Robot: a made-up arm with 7 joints.
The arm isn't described. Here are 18 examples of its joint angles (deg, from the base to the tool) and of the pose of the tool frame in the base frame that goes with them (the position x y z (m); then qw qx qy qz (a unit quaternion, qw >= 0)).
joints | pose
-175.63 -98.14 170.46 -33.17 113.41 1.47 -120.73 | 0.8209 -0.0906 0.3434 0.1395 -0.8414 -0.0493 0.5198
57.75 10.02 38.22 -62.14 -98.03 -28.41 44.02 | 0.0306 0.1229 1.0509 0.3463 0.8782 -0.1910 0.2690
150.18 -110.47 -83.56 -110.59 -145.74 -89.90 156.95 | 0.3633 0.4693 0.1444 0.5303 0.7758 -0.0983 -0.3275
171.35 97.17 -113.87 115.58 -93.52 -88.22 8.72 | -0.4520 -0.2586 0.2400 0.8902 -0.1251 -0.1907 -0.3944
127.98 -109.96 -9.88 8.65 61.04 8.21 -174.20 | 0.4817 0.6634 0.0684 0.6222 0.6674 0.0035 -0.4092
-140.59 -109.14 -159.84 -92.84 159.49 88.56 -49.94 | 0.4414 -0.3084 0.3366 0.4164 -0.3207 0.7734 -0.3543
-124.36 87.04 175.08 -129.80 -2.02 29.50 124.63 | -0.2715 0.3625 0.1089 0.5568 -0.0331 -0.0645 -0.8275
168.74 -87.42 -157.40 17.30 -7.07 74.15 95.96 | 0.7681 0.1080 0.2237 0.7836 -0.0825 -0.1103 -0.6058
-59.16 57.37 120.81 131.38 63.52 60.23 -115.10 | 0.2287 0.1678 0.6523 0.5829 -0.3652 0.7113 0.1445
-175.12 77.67 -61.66 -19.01 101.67 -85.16 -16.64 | -0.7407 0.0927 0.5570 0.0252 -0.1162 -0.9401 -0.3196
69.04 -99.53 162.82 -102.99 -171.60 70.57 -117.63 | -0.1276 0.4721 0.4259 0.5863 -0.7910 -0.1722 0.0284
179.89 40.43 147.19 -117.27 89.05 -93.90 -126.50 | -0.4548 -0.0270 0.5722 0.2705 0.4039 -0.4317 0.7598
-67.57 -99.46 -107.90 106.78 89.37 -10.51 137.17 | -0.4038 -0.3559 0.1502 0.6741 0.0819 0.5367 -0.5008
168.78 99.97 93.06 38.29 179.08 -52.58 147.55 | -0.7570 0.0667 0.2085 0.6879 0.6908 0.2102 -0.0742
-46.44 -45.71 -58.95 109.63 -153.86 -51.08 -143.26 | -0.2595 -0.0555 0.7296 0.7819 0.5479 -0.2598 -0.1449
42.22 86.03 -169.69 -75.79 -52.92 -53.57 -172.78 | 0.4646 -0.4133 0.1016 0.6331 0.1378 -0.2674 0.7132
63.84 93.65 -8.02 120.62 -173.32 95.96 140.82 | 0.2464 -0.4779 0.0766 0.6758 -0.5243 0.0017 0.5181
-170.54 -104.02 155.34 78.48 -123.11 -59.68 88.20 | 0.5169 -0.0362 -0.0712 0.3278 0.2491 0.2752 0.8688
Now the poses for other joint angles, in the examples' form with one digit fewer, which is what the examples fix.
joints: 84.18 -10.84 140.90 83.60 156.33 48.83 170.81
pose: -0.170 0.317 0.925 0.202 0.195 0.880 -0.383
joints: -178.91 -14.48 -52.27 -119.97 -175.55 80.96 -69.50
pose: 0.184 0.128 0.690 0.120 0.180 0.190 0.958
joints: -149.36 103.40 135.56 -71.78 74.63 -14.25 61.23
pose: -0.602 0.162 -0.025 0.707 -0.252 -0.034 -0.660
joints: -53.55 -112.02 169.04 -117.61 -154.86 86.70 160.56
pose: -0.264 -0.365 0.290 0.682 0.202 -0.696 0.098
